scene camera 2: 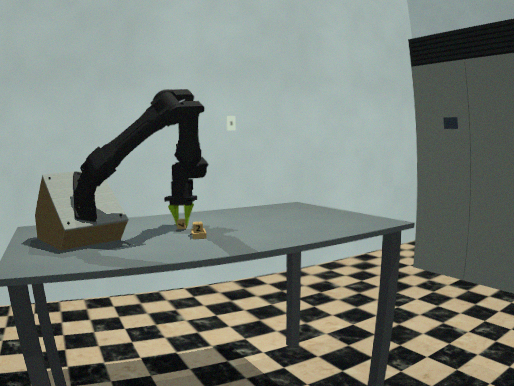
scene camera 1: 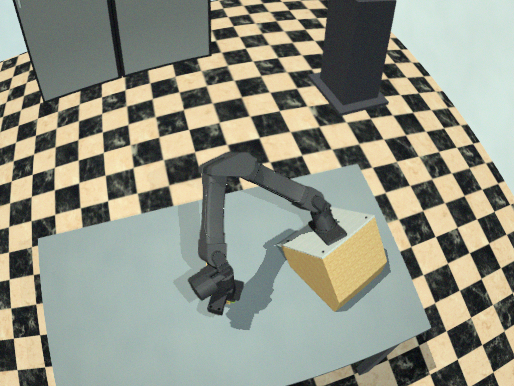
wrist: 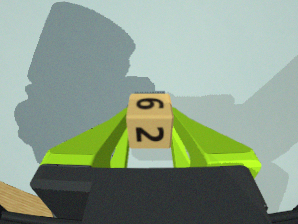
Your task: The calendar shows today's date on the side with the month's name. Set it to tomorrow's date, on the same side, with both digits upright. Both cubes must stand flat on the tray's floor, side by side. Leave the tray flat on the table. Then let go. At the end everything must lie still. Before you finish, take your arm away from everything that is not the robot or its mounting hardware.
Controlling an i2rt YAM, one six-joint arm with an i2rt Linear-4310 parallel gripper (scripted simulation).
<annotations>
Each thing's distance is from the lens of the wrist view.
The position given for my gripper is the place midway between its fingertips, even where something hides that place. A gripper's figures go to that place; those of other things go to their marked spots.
my gripper (wrist: 150, 114): 13 cm
wooden cube (wrist: 149, 118): 10 cm
</annotations>
